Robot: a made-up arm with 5 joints.
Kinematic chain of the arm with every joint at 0, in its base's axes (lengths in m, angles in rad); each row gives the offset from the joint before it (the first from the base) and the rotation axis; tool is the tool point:
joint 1: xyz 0 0 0.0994 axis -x
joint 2: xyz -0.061 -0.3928 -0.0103 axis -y
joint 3: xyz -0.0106 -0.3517 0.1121 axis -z
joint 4: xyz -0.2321 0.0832 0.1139 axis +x
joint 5: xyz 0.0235 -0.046 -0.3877 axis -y
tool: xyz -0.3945 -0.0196 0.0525
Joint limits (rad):
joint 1: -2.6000..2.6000
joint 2: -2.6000..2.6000
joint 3: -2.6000..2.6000
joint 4: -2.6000..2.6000
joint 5: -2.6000..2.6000
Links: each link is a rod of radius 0.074 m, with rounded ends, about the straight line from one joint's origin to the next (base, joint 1, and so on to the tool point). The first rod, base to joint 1, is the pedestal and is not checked.
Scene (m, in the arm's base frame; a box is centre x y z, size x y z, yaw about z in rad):
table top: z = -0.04
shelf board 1: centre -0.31 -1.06 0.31 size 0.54 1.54 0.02 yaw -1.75
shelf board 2: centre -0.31 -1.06 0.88 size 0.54 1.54 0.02 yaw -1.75
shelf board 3: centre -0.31 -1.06 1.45 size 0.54 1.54 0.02 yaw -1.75
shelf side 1: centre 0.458 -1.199 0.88 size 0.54 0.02 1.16 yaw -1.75
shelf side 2: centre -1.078 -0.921 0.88 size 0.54 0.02 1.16 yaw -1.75
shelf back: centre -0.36 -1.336 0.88 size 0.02 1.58 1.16 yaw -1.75
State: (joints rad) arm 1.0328 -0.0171 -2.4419 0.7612 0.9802
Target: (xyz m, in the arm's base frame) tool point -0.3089 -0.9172 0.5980
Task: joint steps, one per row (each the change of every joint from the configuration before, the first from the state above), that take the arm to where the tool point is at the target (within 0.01 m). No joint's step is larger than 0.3 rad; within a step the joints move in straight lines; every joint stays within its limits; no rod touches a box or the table.
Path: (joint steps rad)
1: 0.1853 -0.0494 -0.0307 -0.1999 0.1242
2: 0.1853 -0.0494 -0.0308 -0.1998 0.1241
3: 0.1853 -0.0493 -0.0307 -0.1999 0.1242
4: -0.0494 -0.1105 0.0108 -0.1148 0.2383
5: -0.0495 -0.1104 0.0108 -0.1148 0.2382
6: -0.0494 -0.1105 0.0108 -0.1148 0.2383
7: -0.0494 -0.1104 0.0108 -0.1148 0.2382
8: -0.1918 0.0523 0.0648 0.1983 -0.2162
9: -0.1918 0.0523 0.0648 0.1983 -0.2163

